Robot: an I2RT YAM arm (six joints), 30 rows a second.
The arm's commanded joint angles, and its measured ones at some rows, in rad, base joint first. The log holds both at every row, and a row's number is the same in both.
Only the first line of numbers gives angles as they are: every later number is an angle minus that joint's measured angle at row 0.
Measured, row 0:
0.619 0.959 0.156 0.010 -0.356 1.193
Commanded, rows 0 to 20:
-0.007 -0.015 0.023 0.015 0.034 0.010
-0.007 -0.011 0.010 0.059 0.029 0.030
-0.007 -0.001 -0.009 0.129 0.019 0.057
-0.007 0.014 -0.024 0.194 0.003 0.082
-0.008 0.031 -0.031 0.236 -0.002 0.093
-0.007 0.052 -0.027 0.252 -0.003 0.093
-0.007 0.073 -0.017 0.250 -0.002 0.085
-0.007 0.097 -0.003 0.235 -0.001 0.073
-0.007 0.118 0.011 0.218 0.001 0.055
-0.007 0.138 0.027 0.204 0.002 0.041
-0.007 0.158 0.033 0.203 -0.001 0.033
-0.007 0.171 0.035 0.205 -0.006 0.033
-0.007 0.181 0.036 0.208 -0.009 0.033
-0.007 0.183 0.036 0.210 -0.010 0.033
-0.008 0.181 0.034 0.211 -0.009 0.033
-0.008 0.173 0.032 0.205 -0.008 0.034
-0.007 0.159 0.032 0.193 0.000 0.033
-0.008 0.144 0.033 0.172 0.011 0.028
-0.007 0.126 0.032 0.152 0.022 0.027
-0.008 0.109 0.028 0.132 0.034 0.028
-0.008 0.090 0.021 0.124 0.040 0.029
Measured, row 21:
-0.004 0.151 0.013 0.180 -0.012 0.055
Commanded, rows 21 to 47:
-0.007 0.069 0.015 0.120 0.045 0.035
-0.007 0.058 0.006 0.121 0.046 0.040
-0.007 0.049 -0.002 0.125 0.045 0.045
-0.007 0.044 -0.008 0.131 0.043 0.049
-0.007 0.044 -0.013 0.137 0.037 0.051
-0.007 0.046 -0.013 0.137 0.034 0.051
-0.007 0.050 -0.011 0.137 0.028 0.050
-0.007 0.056 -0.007 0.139 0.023 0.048
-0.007 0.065 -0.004 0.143 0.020 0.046
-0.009 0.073 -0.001 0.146 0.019 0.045
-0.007 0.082 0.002 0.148 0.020 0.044
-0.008 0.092 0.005 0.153 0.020 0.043
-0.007 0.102 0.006 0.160 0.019 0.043
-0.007 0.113 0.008 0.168 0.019 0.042
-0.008 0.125 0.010 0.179 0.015 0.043
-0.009 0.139 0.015 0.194 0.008 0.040
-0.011 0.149 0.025 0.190 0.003 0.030
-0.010 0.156 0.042 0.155 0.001 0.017
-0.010 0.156 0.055 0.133 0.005 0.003
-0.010 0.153 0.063 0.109 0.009 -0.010
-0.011 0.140 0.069 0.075 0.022 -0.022
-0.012 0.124 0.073 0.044 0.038 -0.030
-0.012 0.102 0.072 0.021 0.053 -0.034
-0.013 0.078 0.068 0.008 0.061 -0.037
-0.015 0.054 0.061 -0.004 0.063 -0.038
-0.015 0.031 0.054 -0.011 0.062 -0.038
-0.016 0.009 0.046 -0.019 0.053 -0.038
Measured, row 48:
-0.006 0.083 0.044 0.066 0.004 -0.001
